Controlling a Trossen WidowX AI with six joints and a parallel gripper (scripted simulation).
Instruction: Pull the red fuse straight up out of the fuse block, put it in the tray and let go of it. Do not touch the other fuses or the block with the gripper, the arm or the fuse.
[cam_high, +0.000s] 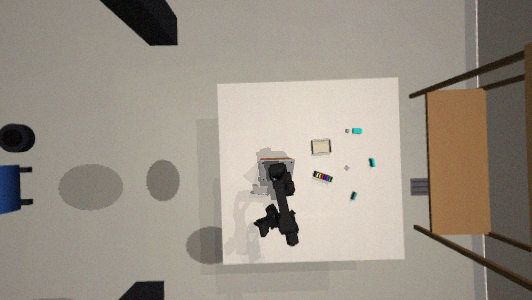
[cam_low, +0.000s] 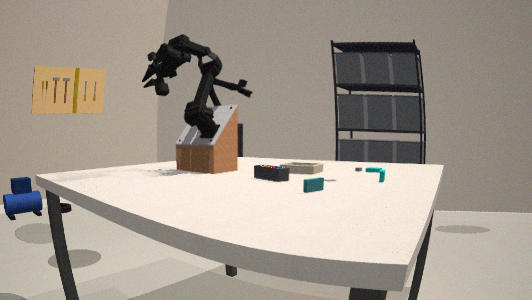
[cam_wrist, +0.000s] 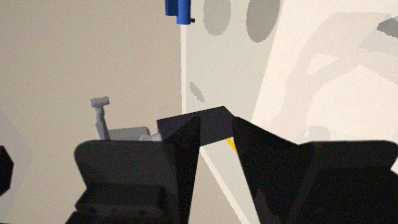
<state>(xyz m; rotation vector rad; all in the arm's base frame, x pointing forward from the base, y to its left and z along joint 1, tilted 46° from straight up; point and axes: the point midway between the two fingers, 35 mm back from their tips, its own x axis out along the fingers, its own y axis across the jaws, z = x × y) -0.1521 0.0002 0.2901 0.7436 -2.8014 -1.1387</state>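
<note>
The red fuse is 46 cm ahead of my gripper tip, 18 cm to the left of it and 31 cm below it. From my gripper tip the other things lie so: teal L-shaped piece (72 cm ahead, 50 cm to the left, 33 cm below); small grey cube (65 cm ahead, 50 cm to the left, 33 cm below); beige tray (46 cm ahead, 39 cm to the left, 33 cm below).
</note>
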